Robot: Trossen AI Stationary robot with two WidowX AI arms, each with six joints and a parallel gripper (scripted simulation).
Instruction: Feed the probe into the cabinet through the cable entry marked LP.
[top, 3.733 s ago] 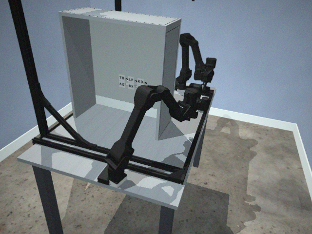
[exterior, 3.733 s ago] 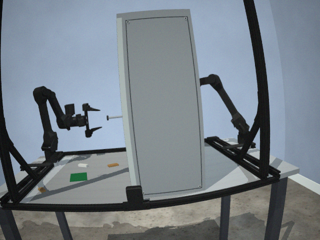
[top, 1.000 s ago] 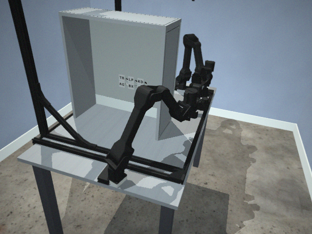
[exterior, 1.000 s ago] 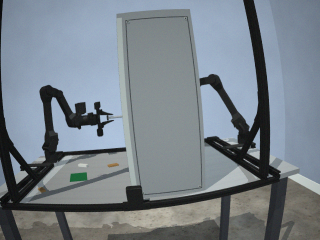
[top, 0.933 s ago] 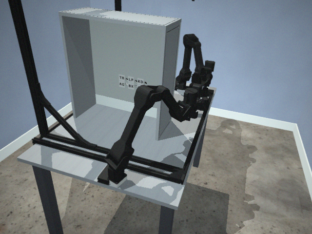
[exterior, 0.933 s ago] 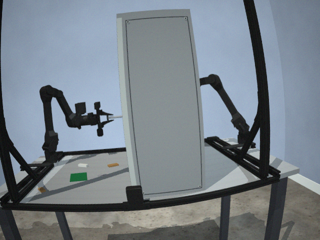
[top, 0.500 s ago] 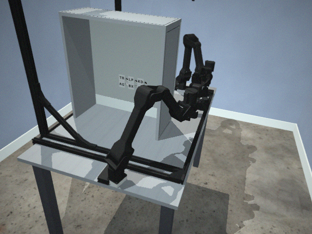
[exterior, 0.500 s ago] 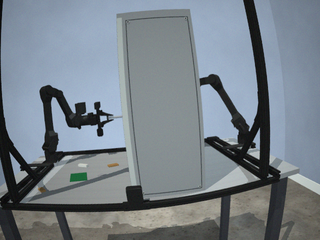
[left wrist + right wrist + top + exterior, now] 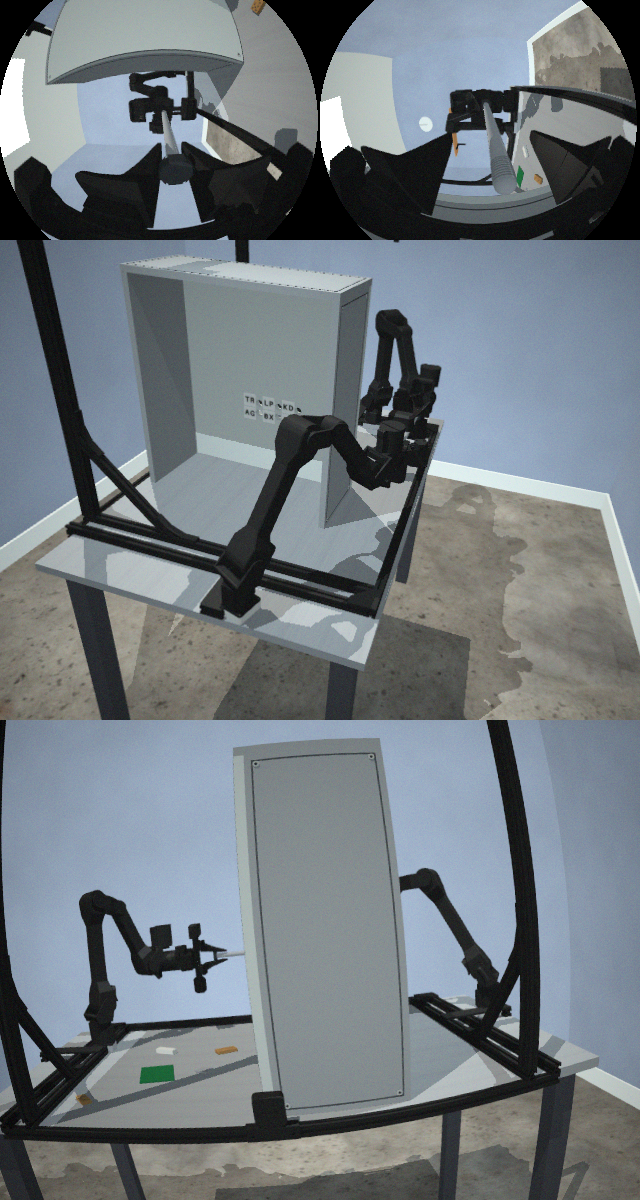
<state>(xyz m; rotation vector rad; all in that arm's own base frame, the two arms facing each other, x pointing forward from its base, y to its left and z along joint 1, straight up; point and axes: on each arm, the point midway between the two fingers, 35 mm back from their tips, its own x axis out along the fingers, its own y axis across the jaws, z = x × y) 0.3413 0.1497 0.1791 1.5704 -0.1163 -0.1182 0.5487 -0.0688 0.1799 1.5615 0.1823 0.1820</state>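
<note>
Now: right hand 8 cm to the right of the rod. Also, from my right hand: white block 30 cm to the left, 24 cm behind, 19 cm below; then green patch 41 cm behind, 29 cm to the left, 20 cm below; then LP label 39 cm behind, 3 cm to the left, 2 cm above.
My left gripper is now 100 mm to the left of the rod. Round my left hand: white block (240 mm behind, 120 mm to the left, 190 mm below); then green patch (410 mm behind, 110 mm to the left, 200 mm below); then LP label (390 mm behind, 150 mm to the right, 20 mm above).
</note>
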